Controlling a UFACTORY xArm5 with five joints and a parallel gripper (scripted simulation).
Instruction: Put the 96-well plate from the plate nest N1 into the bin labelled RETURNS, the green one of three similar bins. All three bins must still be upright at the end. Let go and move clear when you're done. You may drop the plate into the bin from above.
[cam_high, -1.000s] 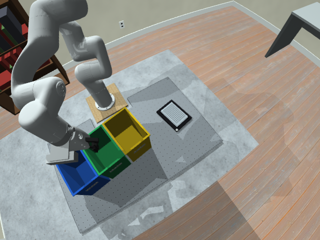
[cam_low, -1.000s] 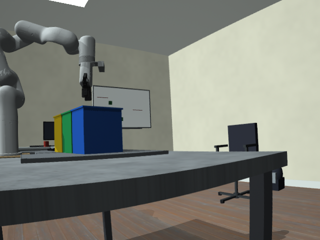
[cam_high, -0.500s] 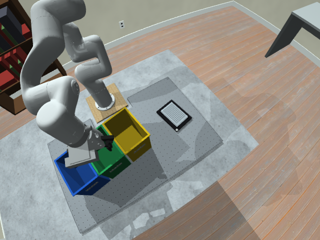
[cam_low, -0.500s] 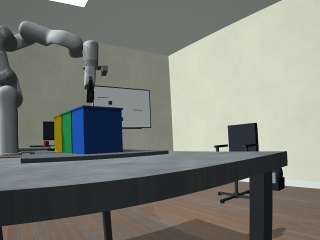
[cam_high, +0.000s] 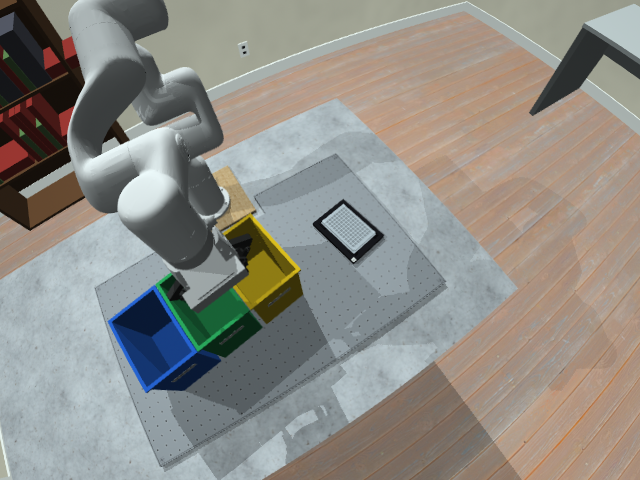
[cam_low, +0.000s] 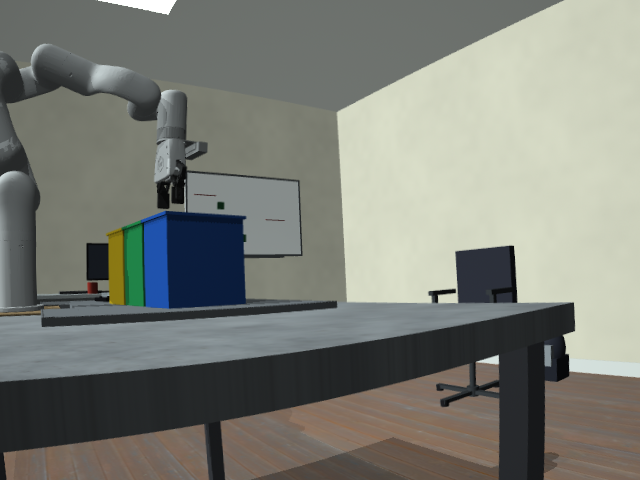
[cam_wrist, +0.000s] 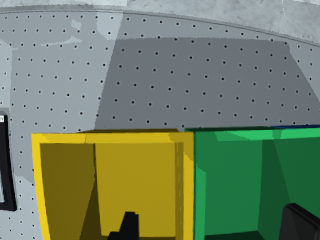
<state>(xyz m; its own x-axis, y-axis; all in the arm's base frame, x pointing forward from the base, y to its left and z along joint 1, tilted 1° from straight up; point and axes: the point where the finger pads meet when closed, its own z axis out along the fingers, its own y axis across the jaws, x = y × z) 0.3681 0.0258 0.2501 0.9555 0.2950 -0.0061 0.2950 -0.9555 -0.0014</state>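
Right now my hand is 110 mm past the white 96-well plate, 320 mm to the right of it and 230 mm above it. From my hand the other things lie so: green bin (10 mm behind, 70 mm to the right, 160 mm below); blue bin (30 mm ahead, 190 mm to the right, 160 mm below); yellow bin (60 mm behind, 60 mm to the left, 160 mm below).
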